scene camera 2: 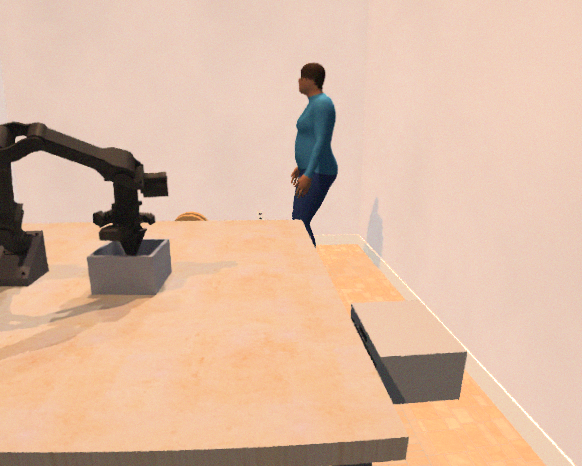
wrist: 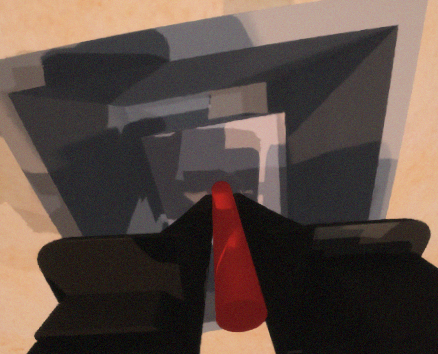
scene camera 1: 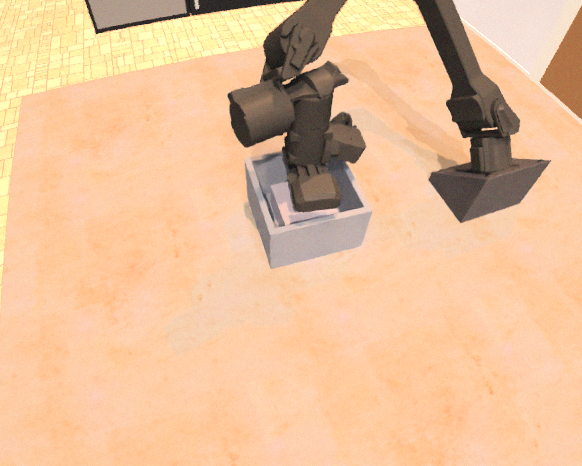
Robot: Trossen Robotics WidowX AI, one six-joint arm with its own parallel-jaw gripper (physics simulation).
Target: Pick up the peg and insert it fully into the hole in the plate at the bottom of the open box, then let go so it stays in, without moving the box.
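Seen in the pictures: gripper, fingertip midpoint: (wrist: 222,200); arm's base, link origin: (scene camera 2: 18,244) (scene camera 1: 493,169).
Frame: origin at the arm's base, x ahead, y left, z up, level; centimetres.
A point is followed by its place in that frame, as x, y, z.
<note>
The red peg (wrist: 235,270) @[32.4, -6.2, 3.8] is held between the fingers of my gripper (wrist: 222,200) @[33.2, -6.2, -2.2], which is shut on it; its far end points down toward the plate. The grey open box (scene camera 1: 320,241) @[33.3, 2.0, -4.3] (scene camera 2: 122,275) @[33.1, -14.0, -4.0] stands on the table, and my fingers reach down into its opening. The pale square plate (scene camera 1: 283,200) @[36.4, -6.8, -3.3] (wrist: 273,145) @[30.6, -2.2, -3.3] lies at the bottom of the box, seen in scene camera 1 and the wrist view. The hole is hidden behind the peg and fingertips in the wrist view. I cannot tell whether the peg's far end touches the plate. The peg does not show in either scene view.
The box walls surround my fingers on all sides. The arm's base (scene camera 1: 490,192) @[2.5, 3.5, -1.4] (scene camera 2: 22,262) @[3.0, -4.3, -3.8] stands on the table beside the box. A person in blue (scene camera 2: 316,135) stands beyond the table, and a grey cabinet (scene camera 2: 425,375) stands past its right edge.
</note>
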